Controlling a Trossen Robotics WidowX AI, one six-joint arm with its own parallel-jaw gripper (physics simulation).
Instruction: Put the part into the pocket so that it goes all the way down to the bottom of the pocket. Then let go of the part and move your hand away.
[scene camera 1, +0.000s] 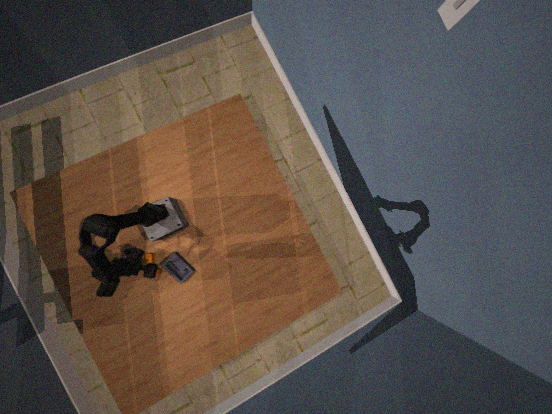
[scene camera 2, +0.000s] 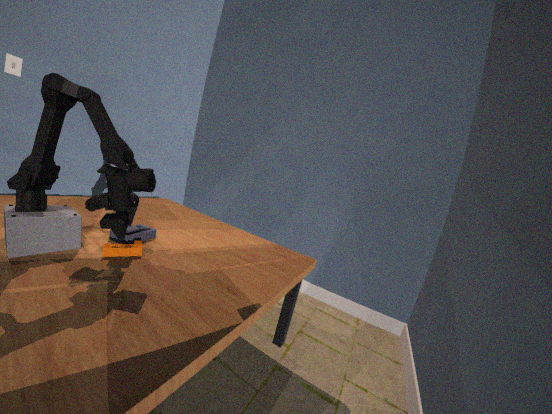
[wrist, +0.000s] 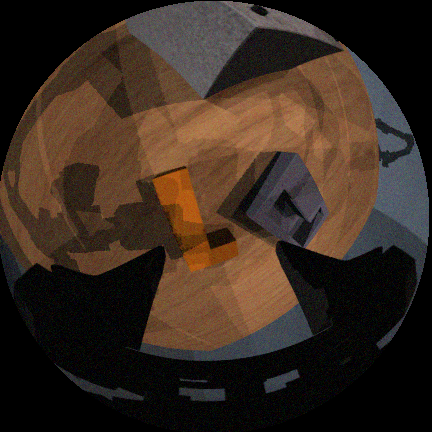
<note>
My gripper (scene camera 2: 125, 232) is open, holding nothing. Also in view: an orange L-shaped part (wrist: 173, 187).
My gripper shows as well in the wrist view (wrist: 221, 249).
</note>
